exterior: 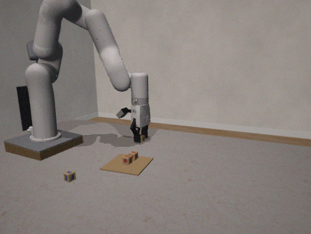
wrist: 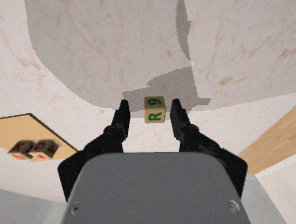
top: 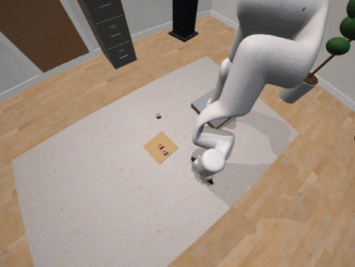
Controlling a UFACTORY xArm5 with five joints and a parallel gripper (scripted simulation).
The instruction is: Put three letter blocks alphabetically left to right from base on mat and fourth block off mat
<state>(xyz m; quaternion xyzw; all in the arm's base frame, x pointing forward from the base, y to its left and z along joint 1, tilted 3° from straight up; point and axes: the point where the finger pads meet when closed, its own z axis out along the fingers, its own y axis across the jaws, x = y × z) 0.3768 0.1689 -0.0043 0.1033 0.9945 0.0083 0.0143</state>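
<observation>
The tan mat lies 250 mm to the right of my hand, 40 mm ahead of it and 20 mm below it. The rest, counted from my hand: blue-lettered block: 400 mm to the right, 90 mm behind, 10 mm below.
</observation>
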